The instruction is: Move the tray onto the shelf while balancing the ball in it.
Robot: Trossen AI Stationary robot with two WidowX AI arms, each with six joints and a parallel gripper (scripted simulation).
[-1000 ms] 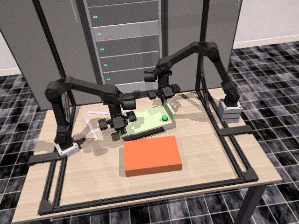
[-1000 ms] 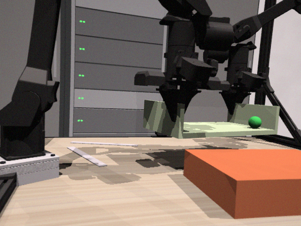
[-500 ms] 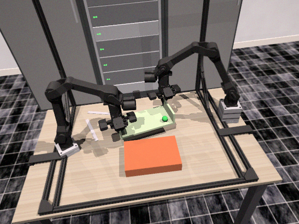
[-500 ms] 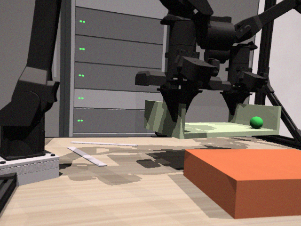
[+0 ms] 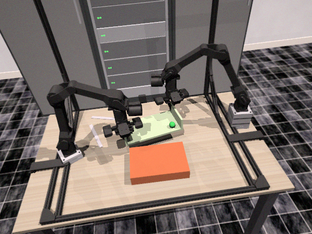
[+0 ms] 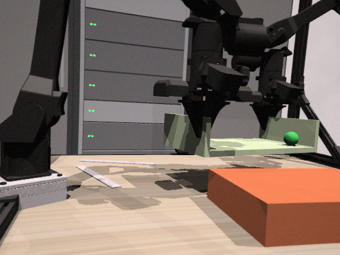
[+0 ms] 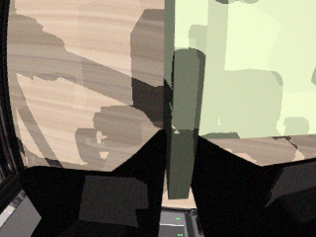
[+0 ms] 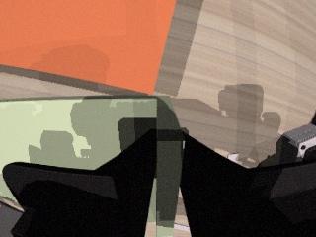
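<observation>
Now: the green ball 120 mm ahead of my left hand, 40 mm below it and 30 mm to the right of it. The rest, counted from my left hand: shelf: 280 mm ahead, 150 mm to the right, 100 mm below; pale green tray: 140 mm to the right, 80 mm ahead, 50 mm below.
</observation>
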